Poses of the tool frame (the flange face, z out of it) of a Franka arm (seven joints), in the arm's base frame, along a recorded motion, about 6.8 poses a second.
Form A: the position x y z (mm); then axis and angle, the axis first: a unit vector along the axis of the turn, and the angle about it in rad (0 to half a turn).
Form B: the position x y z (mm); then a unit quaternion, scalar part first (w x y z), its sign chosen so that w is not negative. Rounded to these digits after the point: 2 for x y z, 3 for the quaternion.
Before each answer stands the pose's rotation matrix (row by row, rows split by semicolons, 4 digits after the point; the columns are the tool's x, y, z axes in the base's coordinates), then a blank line. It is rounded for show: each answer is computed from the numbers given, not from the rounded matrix.
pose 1, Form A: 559.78 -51.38 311.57 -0.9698 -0.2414 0.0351 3.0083
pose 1, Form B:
0.8815 0.4615 -0.0999; 0.4708 -0.8751 0.1120; -0.0357 -0.1458 -0.9887

559.78 -51.38 311.57 0.067 -0.968 -0.241 0.035
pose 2, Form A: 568.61 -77.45 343.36 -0.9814 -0.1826 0.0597 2.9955
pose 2, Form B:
0.9266 0.3478 -0.1431; 0.3652 -0.9230 0.1212; -0.0900 -0.1645 -0.9823

568.61 -77.45 343.36 0.073 -0.979 -0.182 0.060
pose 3, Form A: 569.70 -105.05 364.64 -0.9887 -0.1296 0.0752 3.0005
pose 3, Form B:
0.9553 0.2444 -0.1662; 0.2656 -0.9566 0.1196; -0.1297 -0.1584 -0.9788

569.70 -105.05 364.64 0.070 -0.986 -0.129 0.075
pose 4, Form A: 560.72 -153.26 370.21 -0.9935 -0.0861 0.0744 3.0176
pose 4, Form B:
0.9742 0.1612 -0.1579; 0.1796 -0.9776 0.1101; -0.1366 -0.1356 -0.9813

560.72 -153.26 370.21 0.062 -0.992 -0.086 0.074
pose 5, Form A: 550.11 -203.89 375.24 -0.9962 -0.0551 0.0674 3.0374
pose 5, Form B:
0.9849 0.1025 -0.1397; 0.1165 -0.9885 0.0962; -0.1282 -0.1110 -0.9855

550.11 -203.89 375.24 0.052 -0.995 -0.055 0.067
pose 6, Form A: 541.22 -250.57 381.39 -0.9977 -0.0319 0.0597 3.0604
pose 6, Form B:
0.9909 0.0587 -0.1215; 0.0684 -0.9947 0.0771; -0.1163 -0.0847 -0.9896

541.22 -250.57 381.39 0.041 -0.997 -0.032 0.060
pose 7, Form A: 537.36 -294.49 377.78 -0.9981 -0.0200 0.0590 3.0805
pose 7, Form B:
0.9922 0.0363 -0.1189; 0.0435 -0.9973 0.0586; -0.1164 -0.0633 -0.9912

537.36 -294.49 377.78 0.031 -0.998 -0.020 0.059
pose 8, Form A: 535.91 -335.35 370.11 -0.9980 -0.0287 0.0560 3.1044
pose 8, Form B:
0.9921 0.0552 -0.1128; 0.0593 -0.9977 0.0339; -0.1107 -0.0403 -0.9930

535.91 -335.35 370.11 0.019 -0.998 -0.029 0.056
